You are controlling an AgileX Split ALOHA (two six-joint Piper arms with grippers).
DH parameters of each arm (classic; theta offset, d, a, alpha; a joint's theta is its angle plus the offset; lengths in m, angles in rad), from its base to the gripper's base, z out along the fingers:
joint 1: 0 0.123 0 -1.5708
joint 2: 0.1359 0 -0.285 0
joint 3: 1.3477 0 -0.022 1.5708
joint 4: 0 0.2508 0 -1.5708
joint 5: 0 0 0.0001 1.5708
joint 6: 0 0.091 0 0
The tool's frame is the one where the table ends.
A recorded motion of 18 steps. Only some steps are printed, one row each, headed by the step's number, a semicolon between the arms.
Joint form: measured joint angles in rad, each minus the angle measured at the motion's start. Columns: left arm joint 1, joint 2, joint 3, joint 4, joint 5, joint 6; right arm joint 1, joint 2, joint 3, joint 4, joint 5, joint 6.
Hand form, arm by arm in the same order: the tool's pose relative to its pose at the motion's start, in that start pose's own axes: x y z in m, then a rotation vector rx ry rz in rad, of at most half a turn. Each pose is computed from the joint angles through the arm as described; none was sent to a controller.
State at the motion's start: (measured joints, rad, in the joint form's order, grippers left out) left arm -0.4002 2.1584 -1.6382 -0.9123 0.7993 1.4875; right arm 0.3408 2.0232 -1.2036 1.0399 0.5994 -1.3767
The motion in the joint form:
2: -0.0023 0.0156 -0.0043 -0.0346 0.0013 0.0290; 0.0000 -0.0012 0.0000 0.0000 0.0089 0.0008
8: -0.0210 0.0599 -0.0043 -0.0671 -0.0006 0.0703; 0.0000 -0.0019 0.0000 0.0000 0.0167 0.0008
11: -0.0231 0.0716 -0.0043 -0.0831 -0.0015 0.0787; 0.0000 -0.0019 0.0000 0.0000 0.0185 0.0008
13: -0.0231 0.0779 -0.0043 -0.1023 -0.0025 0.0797; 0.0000 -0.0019 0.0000 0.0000 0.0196 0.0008
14: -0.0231 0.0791 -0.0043 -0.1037 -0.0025 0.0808; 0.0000 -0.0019 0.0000 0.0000 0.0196 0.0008
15: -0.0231 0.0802 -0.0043 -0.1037 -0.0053 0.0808; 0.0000 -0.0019 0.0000 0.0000 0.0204 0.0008
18: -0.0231 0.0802 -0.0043 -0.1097 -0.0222 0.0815; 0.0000 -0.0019 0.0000 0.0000 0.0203 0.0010
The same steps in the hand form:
2: 0.0010 0.0001 0.0055 0.0110 -0.0180 0.0000; -0.0001 0.0009 -0.0004 -0.0083 0.0008 0.0002
8: 0.0084 -0.0047 0.0254 0.0480 -0.0153 0.0056; -0.0001 0.0017 -0.0006 -0.0157 0.0017 -0.0001
11: 0.0107 -0.0051 0.0299 0.0552 -0.0197 -0.0028; -0.0001 0.0018 -0.0006 -0.0175 0.0021 -0.0001
13: 0.0115 -0.0049 0.0320 0.0577 -0.0292 -0.0193; -0.0001 0.0019 -0.0006 -0.0185 0.0023 -0.0001
14: 0.0118 -0.0049 0.0324 0.0584 -0.0295 -0.0199; -0.0001 0.0019 -0.0006 -0.0185 0.0023 -0.0001
15: 0.0122 -0.0046 0.0328 0.0562 -0.0288 -0.0206; -0.0001 0.0020 -0.0006 -0.0193 0.0024 -0.0001
18: 0.0118 -0.0031 0.0329 0.0393 -0.0328 -0.0245; -0.0001 0.0020 -0.0006 -0.0192 0.0024 0.0001

